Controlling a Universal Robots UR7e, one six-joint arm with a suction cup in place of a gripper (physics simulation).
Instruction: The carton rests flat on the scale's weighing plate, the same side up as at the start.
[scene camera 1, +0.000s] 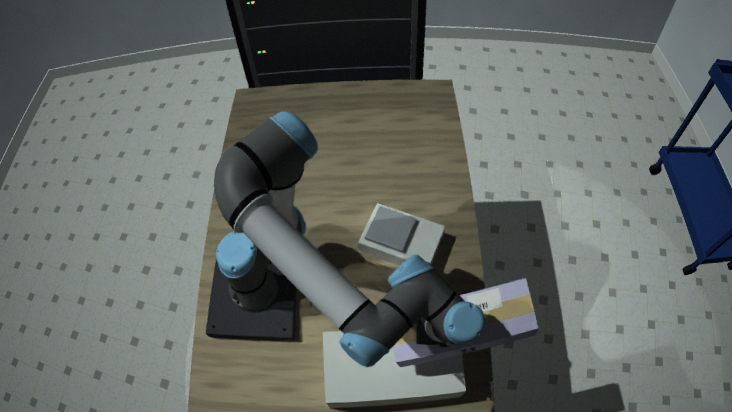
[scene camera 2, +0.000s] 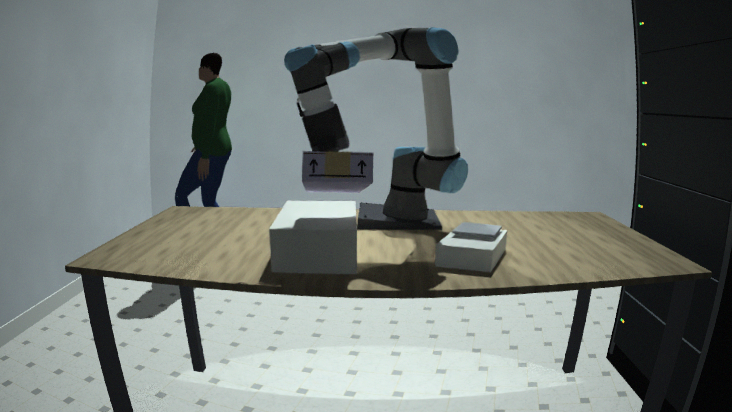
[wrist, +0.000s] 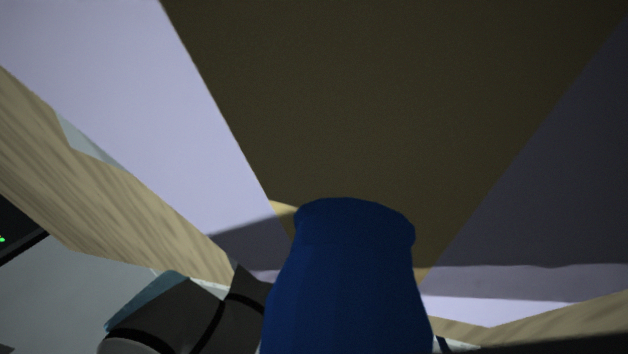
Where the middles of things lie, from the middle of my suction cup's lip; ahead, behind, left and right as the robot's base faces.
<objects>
Now: suction cup 90 mm short of the lilac carton (scene camera 1: 509, 314), 20 mm above it and 10 mm to the left of it. The rest, counted from my suction cup: scale (scene camera 1: 391, 235): 360 mm to the left, 210 mm below, 30 mm ahead.
</objects>
